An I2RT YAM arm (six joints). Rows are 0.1 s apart.
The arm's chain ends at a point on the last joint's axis. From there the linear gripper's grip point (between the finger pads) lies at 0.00 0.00 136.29 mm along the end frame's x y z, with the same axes.
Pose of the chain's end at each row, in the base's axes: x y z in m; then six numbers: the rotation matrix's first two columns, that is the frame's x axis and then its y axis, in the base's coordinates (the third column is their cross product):
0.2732 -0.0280 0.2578 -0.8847 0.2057 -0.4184 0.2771 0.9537 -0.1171
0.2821 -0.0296 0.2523 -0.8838 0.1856 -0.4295 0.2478 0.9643 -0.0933
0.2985 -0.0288 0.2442 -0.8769 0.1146 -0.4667 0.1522 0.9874 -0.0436
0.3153 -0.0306 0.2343 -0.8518 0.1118 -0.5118 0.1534 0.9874 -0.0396
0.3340 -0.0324 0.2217 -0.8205 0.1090 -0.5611 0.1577 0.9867 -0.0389
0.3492 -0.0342 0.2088 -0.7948 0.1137 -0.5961 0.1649 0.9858 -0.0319
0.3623 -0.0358 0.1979 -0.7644 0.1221 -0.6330 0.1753 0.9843 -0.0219
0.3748 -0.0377 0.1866 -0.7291 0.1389 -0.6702 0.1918 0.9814 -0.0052
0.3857 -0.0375 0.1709 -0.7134 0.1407 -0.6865 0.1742 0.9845 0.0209
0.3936 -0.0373 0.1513 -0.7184 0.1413 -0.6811 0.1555 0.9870 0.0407
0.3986 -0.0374 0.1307 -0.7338 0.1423 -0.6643 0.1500 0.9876 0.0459
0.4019 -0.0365 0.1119 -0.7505 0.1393 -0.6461 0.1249 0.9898 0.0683
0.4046 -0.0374 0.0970 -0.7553 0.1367 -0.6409 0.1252 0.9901 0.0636
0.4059 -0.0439 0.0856 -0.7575 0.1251 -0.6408 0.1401 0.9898 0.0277
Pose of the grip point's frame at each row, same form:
0.3243 -0.0579 0.1350 -0.8847 0.2057 -0.4184 0.2771 0.9537 -0.1171
0.3362 -0.0553 0.1299 -0.8838 0.1856 -0.4295 0.2478 0.9643 -0.0933
0.3606 -0.0437 0.1238 -0.8769 0.1146 -0.4667 0.1522 0.9874 -0.0436
0.3836 -0.0459 0.1173 -0.8518 0.1118 -0.5118 0.1534 0.9874 -0.0396
0.4089 -0.0488 0.1090 -0.8205 0.1090 -0.5611 0.1577 0.9867 -0.0389
0.4288 -0.0511 0.0995 -0.7948 0.1137 -0.5961 0.1649 0.9858 -0.0319
0.4469 -0.0532 0.0924 -0.7644 0.1221 -0.6330 0.1753 0.9843 -0.0219
0.4643 -0.0557 0.0854 -0.7291 0.1389 -0.6702 0.1918 0.9814 -0.0052
0.4782 -0.0518 0.0718 -0.7134 0.1407 -0.6865 0.1742 0.9845 0.0209
0.4860 -0.0477 0.0517 -0.7184 0.1413 -0.6811 0.1555 0.9870 0.0407
0.4889 -0.0464 0.0290 -0.7338 0.1423 -0.6643 0.1500 0.9876 0.0459
0.4904 -0.0405 0.0083 -0.7505 0.1393 -0.6461 0.1249 0.9898 0.0683
0.4923 -0.0418 -0.0073 -0.7553 0.1367 -0.6409 0.1252 0.9901 0.0636
0.4928 -0.0533 -0.0190 -0.7575 0.1251 -0.6408 0.1401 0.9898 0.0277

